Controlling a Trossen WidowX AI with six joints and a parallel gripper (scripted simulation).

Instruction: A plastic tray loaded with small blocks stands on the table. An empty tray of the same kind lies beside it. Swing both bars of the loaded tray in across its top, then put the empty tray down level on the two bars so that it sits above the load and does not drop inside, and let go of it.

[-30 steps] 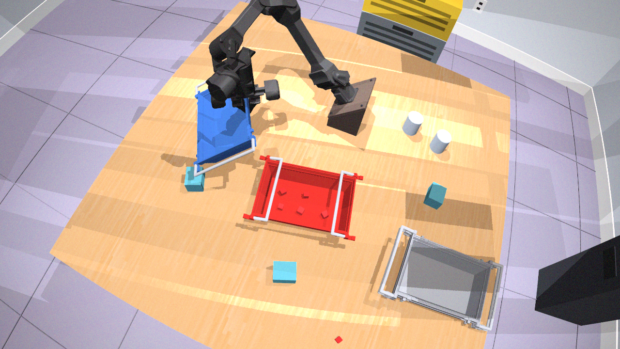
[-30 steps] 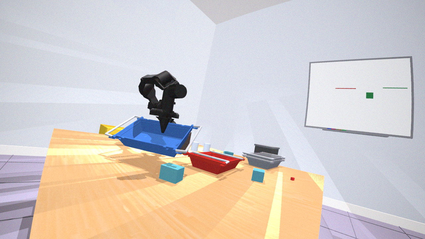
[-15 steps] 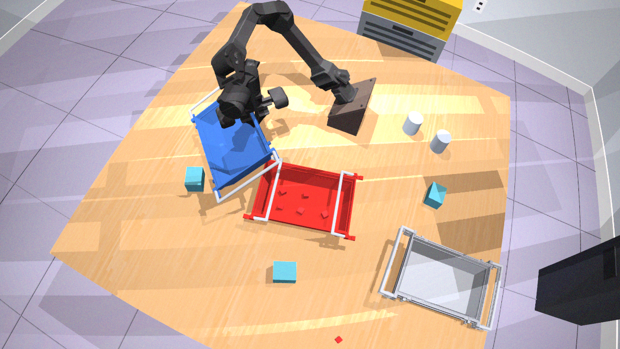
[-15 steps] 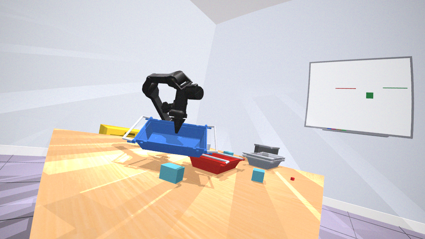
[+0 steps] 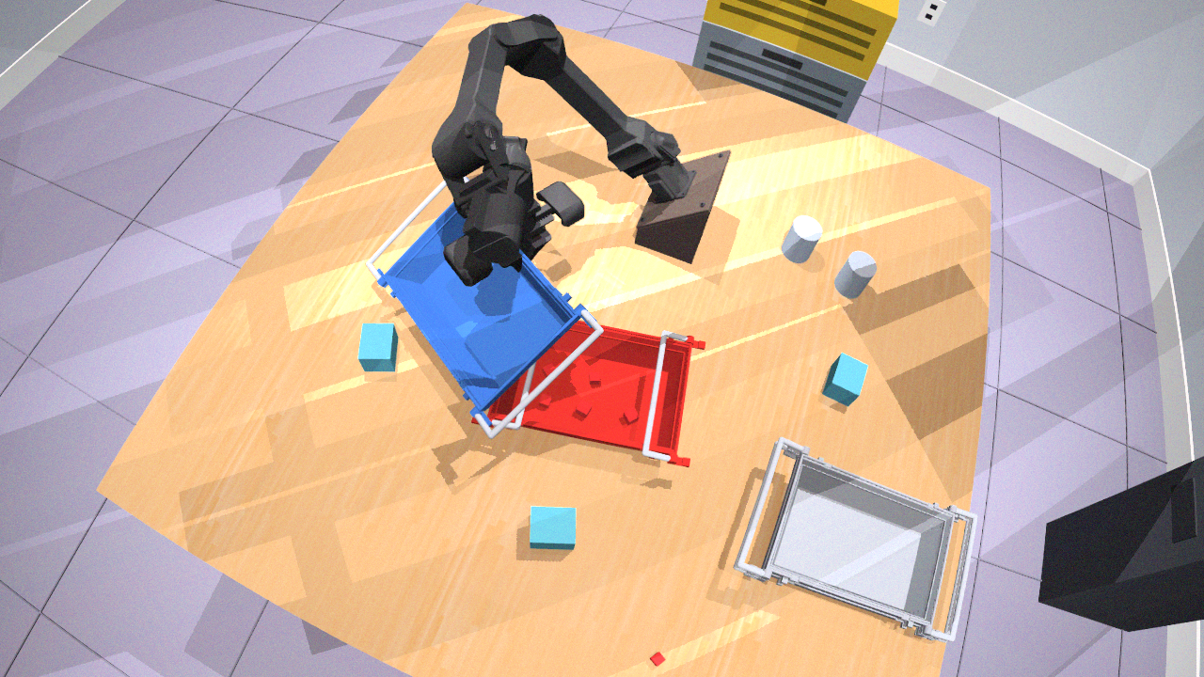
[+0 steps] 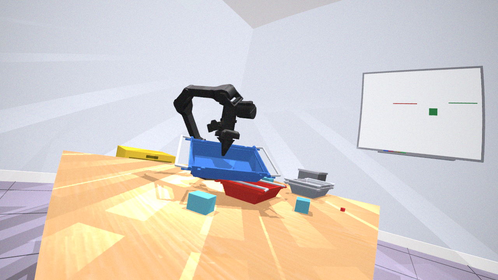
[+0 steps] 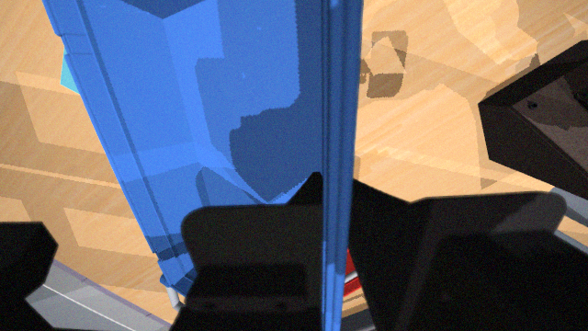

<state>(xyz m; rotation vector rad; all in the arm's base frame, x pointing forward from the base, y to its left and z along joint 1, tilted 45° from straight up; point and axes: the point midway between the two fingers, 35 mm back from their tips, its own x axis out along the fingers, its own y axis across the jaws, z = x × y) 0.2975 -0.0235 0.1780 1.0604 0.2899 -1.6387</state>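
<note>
My gripper tip is 7 cm short of the blue tray and 4 cm to the left of it.
</note>
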